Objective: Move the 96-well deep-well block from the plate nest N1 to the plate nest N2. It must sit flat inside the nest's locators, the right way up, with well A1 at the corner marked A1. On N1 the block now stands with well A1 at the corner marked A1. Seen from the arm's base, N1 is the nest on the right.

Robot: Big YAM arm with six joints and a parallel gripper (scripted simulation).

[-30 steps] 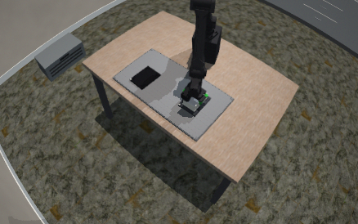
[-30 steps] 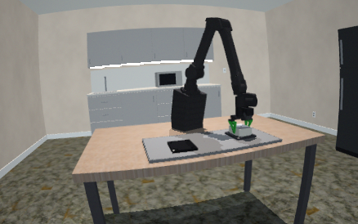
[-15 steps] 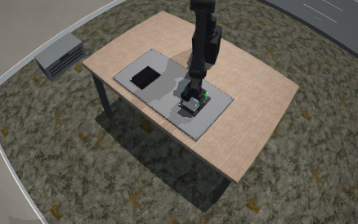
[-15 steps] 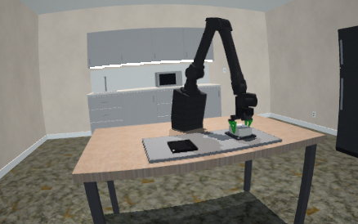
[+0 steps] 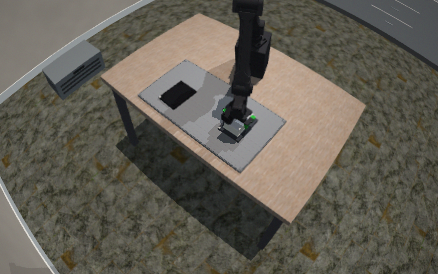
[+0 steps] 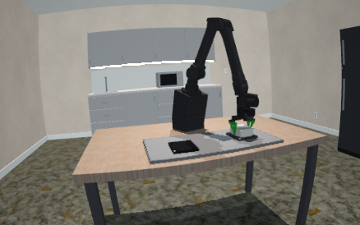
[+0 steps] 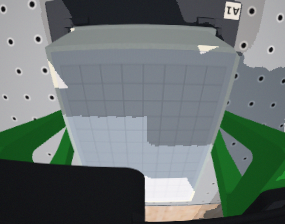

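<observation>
The deep-well block is 1 cm above my hand. Also, from my hand: black plate nest (35 cm to the right, 7 cm ahead, 2 cm below).
</observation>
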